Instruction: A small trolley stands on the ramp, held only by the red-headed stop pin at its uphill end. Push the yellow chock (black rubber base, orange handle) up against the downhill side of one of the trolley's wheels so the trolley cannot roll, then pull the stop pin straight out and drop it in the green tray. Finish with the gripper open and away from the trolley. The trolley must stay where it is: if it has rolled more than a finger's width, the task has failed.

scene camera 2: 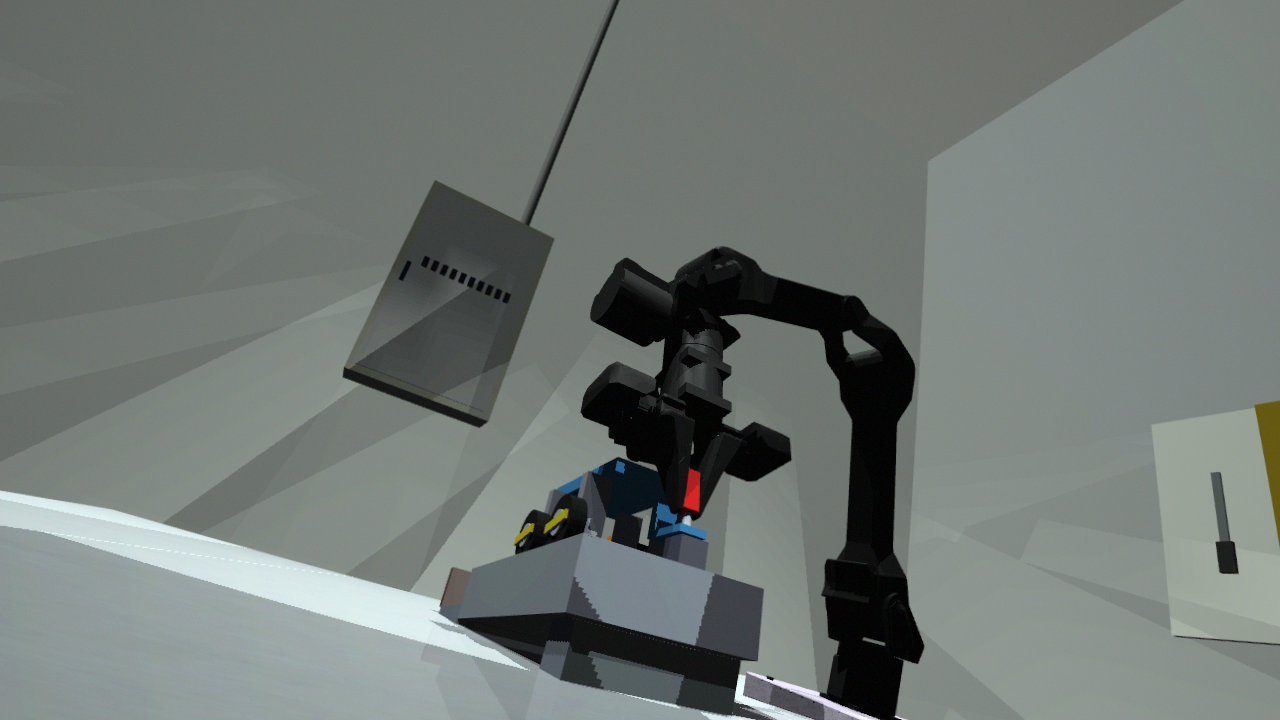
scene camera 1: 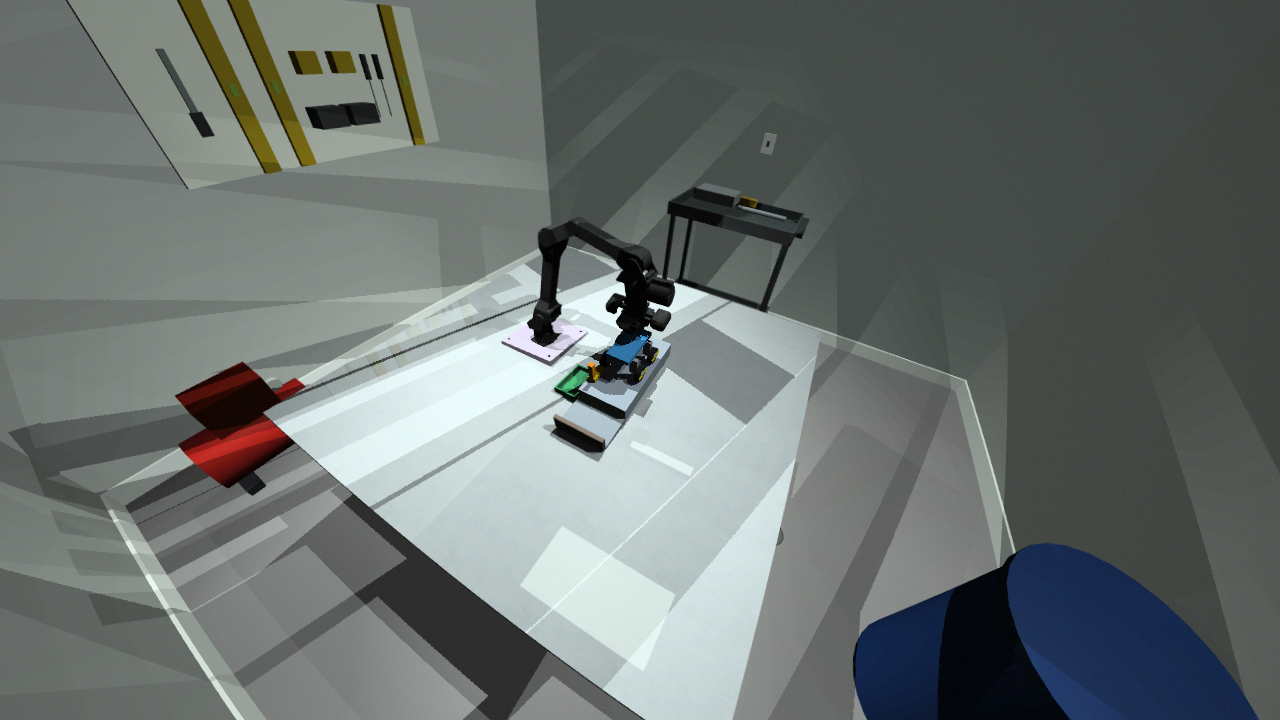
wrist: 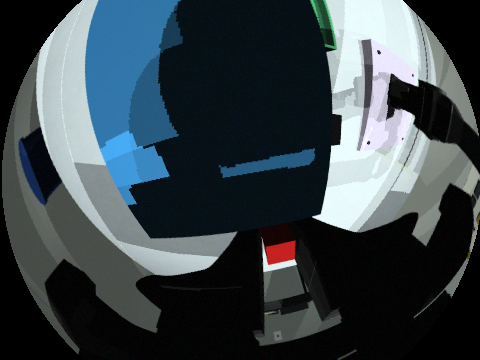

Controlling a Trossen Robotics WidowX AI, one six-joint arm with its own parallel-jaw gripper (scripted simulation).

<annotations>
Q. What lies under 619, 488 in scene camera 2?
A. A blue trolley.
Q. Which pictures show the stop pin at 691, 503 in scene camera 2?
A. Scene camera 2 and the wrist view only.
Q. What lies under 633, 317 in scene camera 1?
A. My gripper.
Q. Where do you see a stop pin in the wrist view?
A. At 279, 245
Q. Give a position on a blue trolley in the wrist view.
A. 208, 124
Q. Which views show my gripper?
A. Scene camera 2, scene camera 1 and the wrist view: all of them.
</annotations>
